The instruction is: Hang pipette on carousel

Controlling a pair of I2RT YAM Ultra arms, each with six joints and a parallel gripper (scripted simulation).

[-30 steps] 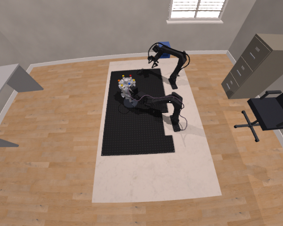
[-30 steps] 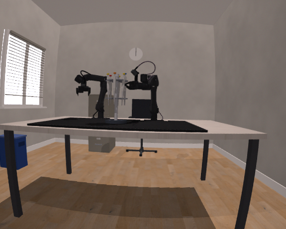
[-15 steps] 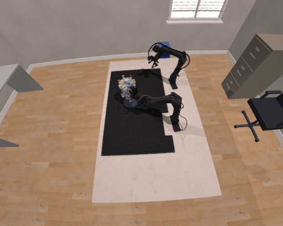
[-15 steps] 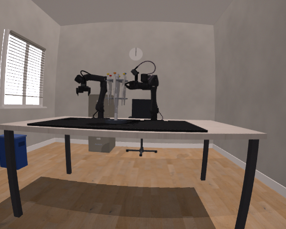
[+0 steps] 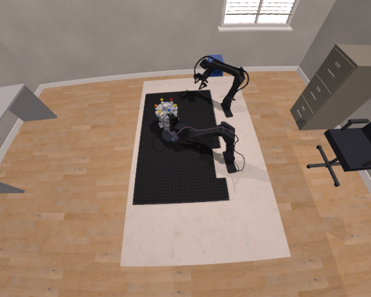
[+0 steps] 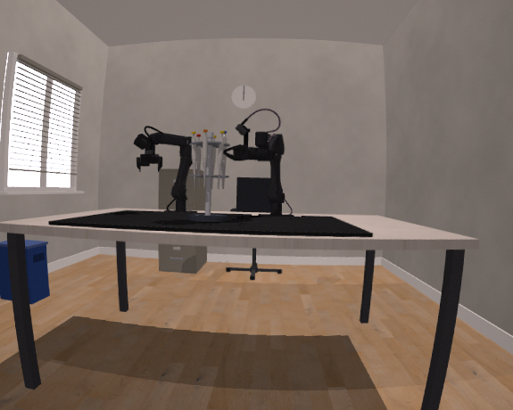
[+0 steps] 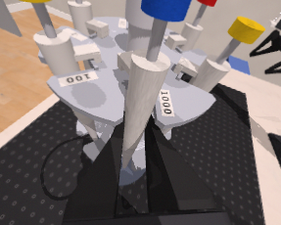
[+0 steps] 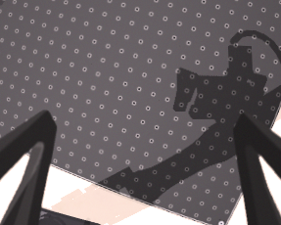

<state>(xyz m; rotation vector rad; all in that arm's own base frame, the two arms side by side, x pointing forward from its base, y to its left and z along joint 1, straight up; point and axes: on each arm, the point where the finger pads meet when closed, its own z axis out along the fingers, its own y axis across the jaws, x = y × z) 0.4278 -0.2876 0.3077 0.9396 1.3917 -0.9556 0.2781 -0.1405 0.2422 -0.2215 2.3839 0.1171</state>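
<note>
Now: the hand pipette 30 mm below my left hand, 10 mm to the right of it and 10 mm ahead of it.
</note>
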